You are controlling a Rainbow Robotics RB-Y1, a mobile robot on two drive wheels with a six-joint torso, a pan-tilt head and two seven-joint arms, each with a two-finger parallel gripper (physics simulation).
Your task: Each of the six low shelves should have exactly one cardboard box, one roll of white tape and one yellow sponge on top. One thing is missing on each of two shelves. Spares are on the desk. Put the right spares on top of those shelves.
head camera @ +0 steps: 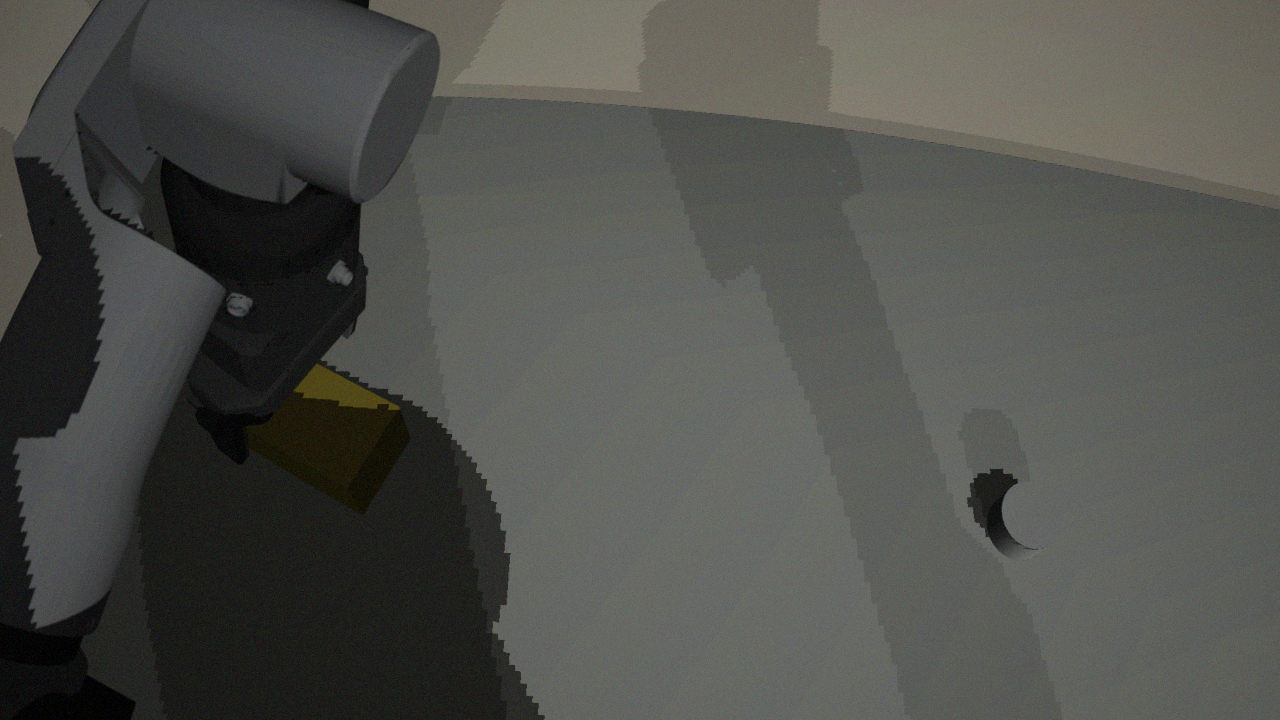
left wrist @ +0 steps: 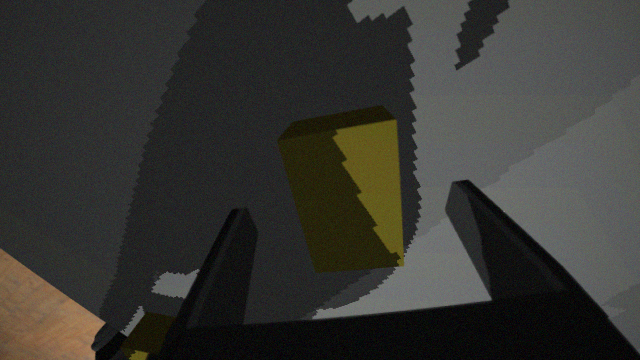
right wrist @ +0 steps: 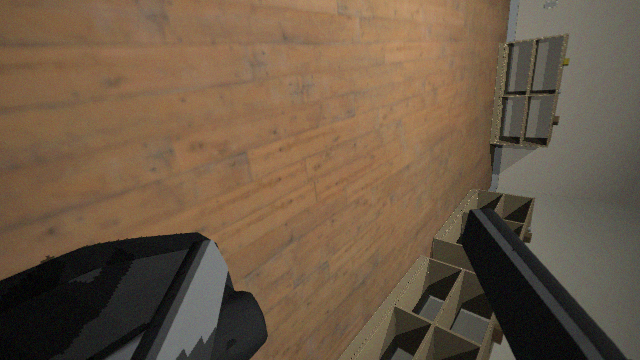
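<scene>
A yellow sponge (head camera: 331,447) (left wrist: 345,200) lies on the grey desk (head camera: 644,447) (left wrist: 525,125), partly in shadow. My left gripper (head camera: 234,438) (left wrist: 348,208) is open above the desk; in the left wrist view the sponge shows between its spread fingers, with nothing gripped. Part of a second yellow thing (left wrist: 150,332) shows at the lower left of that view. A pale round thing (head camera: 1004,536), perhaps the tape roll, is at the right of the head view; its outline blends into the desk. My right gripper (right wrist: 339,240) is open and empty, over the wooden floor.
A far low shelf (right wrist: 497,95) bears a small yellow sponge (right wrist: 566,62) and a brown box (right wrist: 555,120). Two nearer shelves (right wrist: 452,252) (right wrist: 434,325) stand at the lower right, each with a brown thing on top, partly hidden by a finger. The desk edge crosses the left wrist view's lower left.
</scene>
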